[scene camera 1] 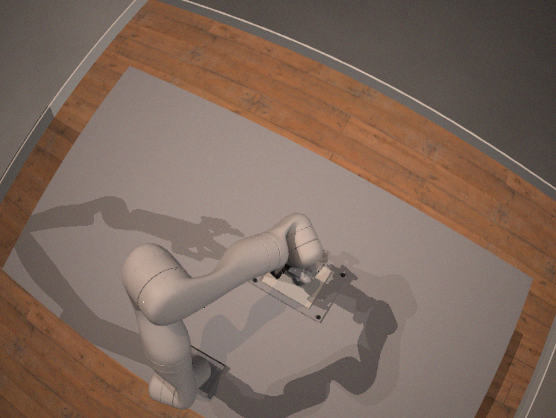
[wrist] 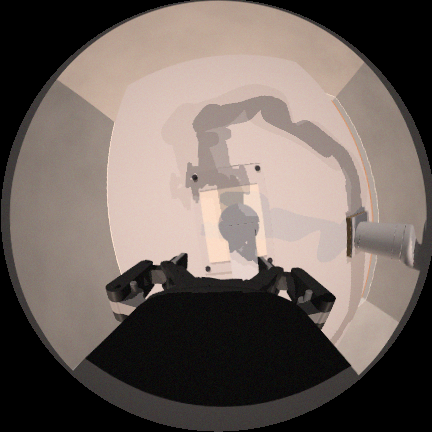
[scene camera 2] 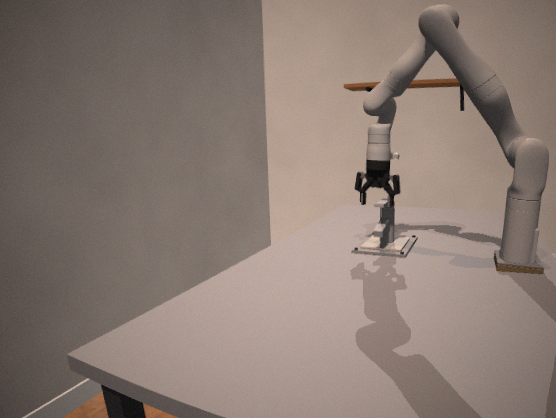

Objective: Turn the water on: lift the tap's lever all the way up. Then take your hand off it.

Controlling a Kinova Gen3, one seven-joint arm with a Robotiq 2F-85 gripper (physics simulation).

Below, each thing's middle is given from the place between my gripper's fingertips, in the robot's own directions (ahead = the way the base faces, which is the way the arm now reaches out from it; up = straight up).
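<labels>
Base plate (scene camera 1: 336, 278): 13 cm below my hand, 3 cm behind it and 4 cm to the right of it.
</labels>
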